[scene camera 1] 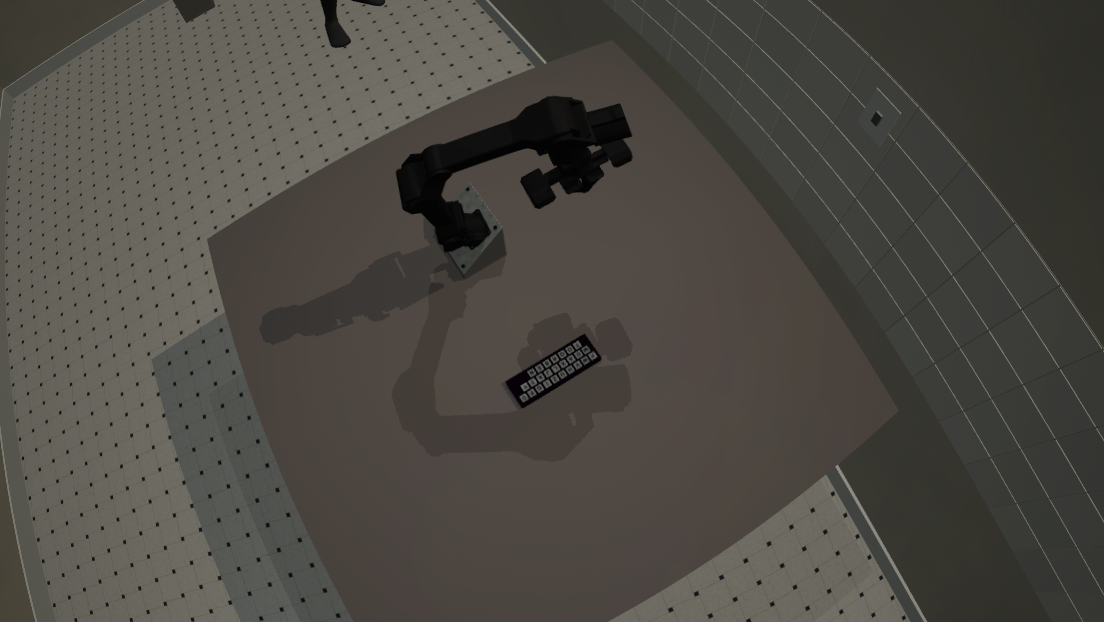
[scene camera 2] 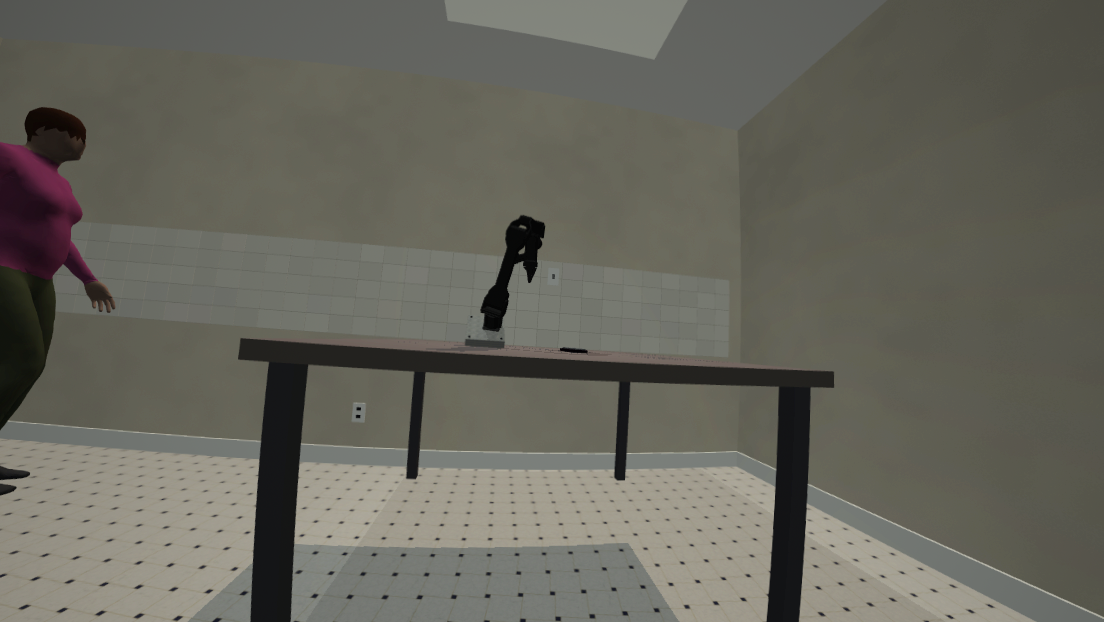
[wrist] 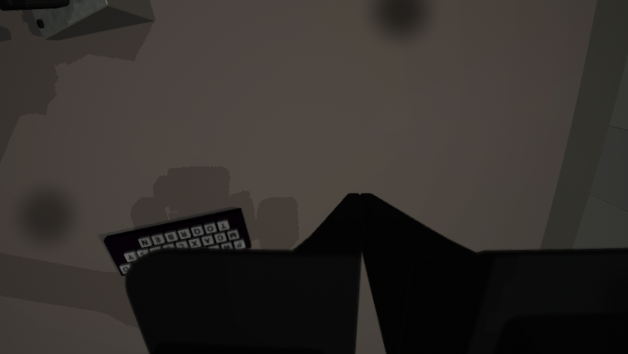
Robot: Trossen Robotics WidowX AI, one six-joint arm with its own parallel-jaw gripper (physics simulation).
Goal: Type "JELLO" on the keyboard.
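Seen in the pictures: gripper, fingertip midpoint: [scene camera 1: 585, 190] [scene camera 2: 529, 282] [wrist: 358, 205]; arm's base at its link origin: [scene camera 1: 475, 229] [scene camera 2: 492, 325].
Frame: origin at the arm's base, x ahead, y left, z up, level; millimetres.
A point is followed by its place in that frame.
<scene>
A black keyboard [scene camera 1: 552, 370] @(y 11, x 327, z -74 mm) [scene camera 2: 574, 350] @(y -82, x 317, z -76 mm) [wrist: 185, 233] @(y 28, x 308, z -68 mm) with white letter keys lies flat on the table. In the wrist view it is at the lower left, with its letters upside down, and the left finger hides its lower right part; some keys in the row with T, O and R show. My gripper [scene camera 1: 580, 185] @(y 179, x 140, z 212 mm) [scene camera 2: 529, 279] @(y 179, x 140, z 212 mm) [wrist: 358, 205] @(y 179, x 140, z 212 mm) is shut and empty, with its fingertips together. It points down and hangs high above the table, well apart from the keyboard. In the wrist view the fingertips are to the right of the keyboard.
The brown table [scene camera 1: 695, 309] @(y 348, x 351, z -84 mm) [scene camera 2: 540, 370] @(y -644, x 146, z -109 mm) carries the arm's grey base plate [scene camera 1: 495, 247] @(y 23, x 47, z -25 mm) [scene camera 2: 484, 342] @(y -69, x -18, z -68 mm). The arm's shadow falls around the keyboard. A tiled wall [scene camera 1: 965, 309] runs past one table edge. A person [scene camera 2: 34, 200] in a pink top stands at the left in the second scene view.
</scene>
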